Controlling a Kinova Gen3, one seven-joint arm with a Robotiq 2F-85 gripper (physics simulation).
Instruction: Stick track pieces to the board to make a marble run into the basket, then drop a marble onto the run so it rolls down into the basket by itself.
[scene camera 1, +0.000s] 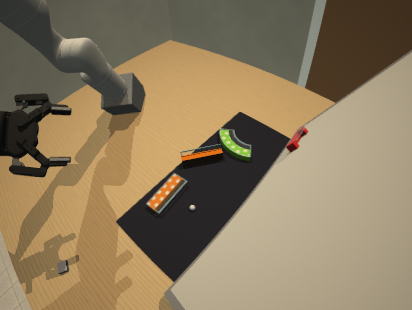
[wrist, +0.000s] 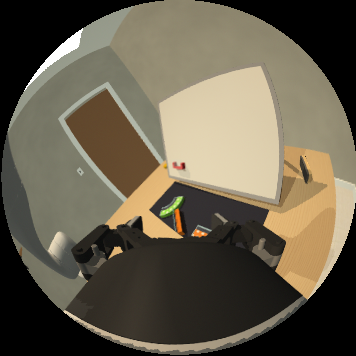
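Where they show: gripper, fingertip midpoint: (scene camera 1: 70, 135) (wrist: 176, 222); arm's base, origin of the base link: (scene camera 1: 116, 89).
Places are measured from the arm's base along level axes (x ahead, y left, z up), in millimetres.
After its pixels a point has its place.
My gripper (scene camera 1: 64, 136) @(z 195, x 355, y -263 mm) (wrist: 176, 222) @(z 195, x 355, y -263 mm) is open and empty, raised off to the left of the black mat (scene camera 1: 200, 240) @(z -132, x 571, y -184 mm) (wrist: 240, 205) @(z -132, x 582, y -188 mm). On the mat lie a curved green track piece (scene camera 1: 231, 146) @(z -110, x 454, y 107 mm) (wrist: 173, 207) @(z -113, x 449, y 104 mm), a straight orange piece (scene camera 1: 202, 154) @(z -100, x 407, y 19 mm) (wrist: 179, 221) @(z -101, x 403, y 3 mm) on its side, and an orange piece with pale dots (scene camera 1: 166, 193) @(z -110, x 412, y -145 mm) (wrist: 201, 232) @(z -110, x 410, y -114 mm). A white marble (scene camera 1: 192, 207) @(z -117, x 496, y -129 mm) lies on the mat near the dotted orange piece. A red holder (scene camera 1: 297, 140) @(z -14, x 636, y 171 mm) (wrist: 179, 165) @(z 3, x 626, y 140 mm), possibly the basket, is on the low part of the upright pale board (scene camera 1: 310, 215) @(z 176, x 743, y -131 mm) (wrist: 220, 130) @(z 127, x 717, y -107 mm).
The wooden table (scene camera 1: 165, 85) @(z -135, x -21, y 248 mm) (wrist: 310, 215) @(z -135, x 617, y -510 mm) bears the mat and board. The arm's grey base (scene camera 1: 131, 97) @(z -23, x 68, y 19 mm) stands at the back left. A small grey block (scene camera 1: 62, 266) @(z -123, x 343, y -511 mm) lies at the front left. In the wrist view, a dark upright object (wrist: 305, 169) @(z -83, x 796, y -455 mm) stands right of the board.
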